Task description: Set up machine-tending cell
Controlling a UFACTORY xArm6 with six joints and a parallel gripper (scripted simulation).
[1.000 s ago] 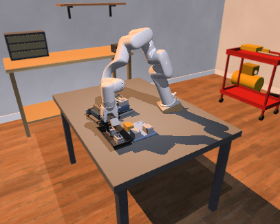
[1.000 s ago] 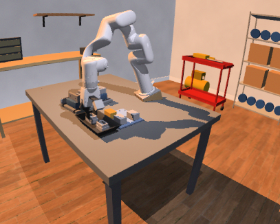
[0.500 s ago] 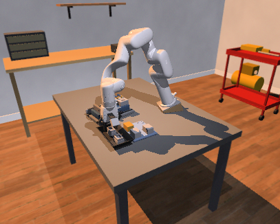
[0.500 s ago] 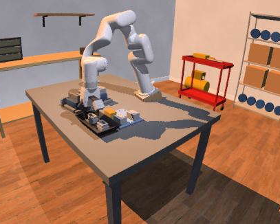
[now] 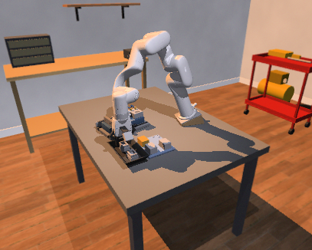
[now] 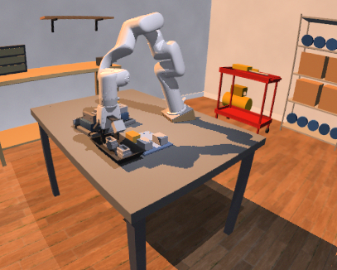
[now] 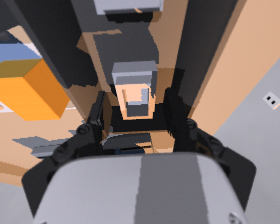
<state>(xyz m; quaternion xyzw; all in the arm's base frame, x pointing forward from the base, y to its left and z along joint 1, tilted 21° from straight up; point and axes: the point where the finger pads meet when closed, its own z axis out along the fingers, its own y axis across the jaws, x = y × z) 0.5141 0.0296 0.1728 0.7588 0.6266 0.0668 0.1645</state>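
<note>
The aluminium blank is 18 cm behind my hand, 14 cm to the left of it and 3 cm below it. From my hand the other things lie so: brass blank 11 cm behind, 3 cm to the left, 3 cm below; infeed plate 15 cm behind, 9 cm to the left, 5 cm below; work stop rod 9 cm behind, 18 cm to the right, 3 cm above.
</note>
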